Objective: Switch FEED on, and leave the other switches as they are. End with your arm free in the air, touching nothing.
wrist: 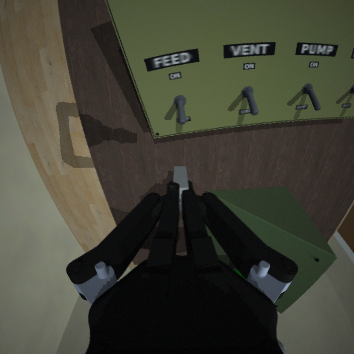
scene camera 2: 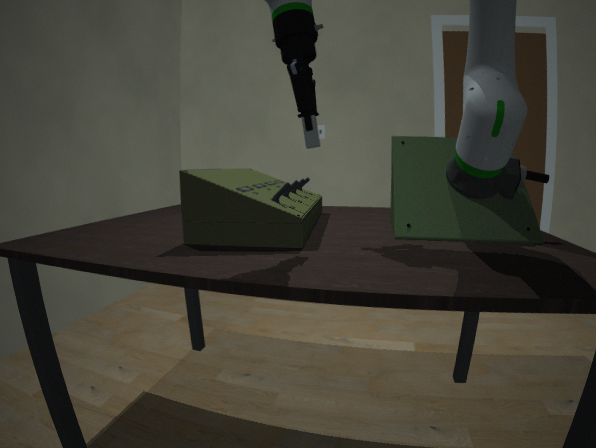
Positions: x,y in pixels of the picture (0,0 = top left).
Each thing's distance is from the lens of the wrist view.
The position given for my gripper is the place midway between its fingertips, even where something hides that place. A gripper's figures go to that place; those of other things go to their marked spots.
my gripper (wrist: pixel 179 175): 0.23 m
olive switch box (wrist: pixel 209 62): 0.29 m
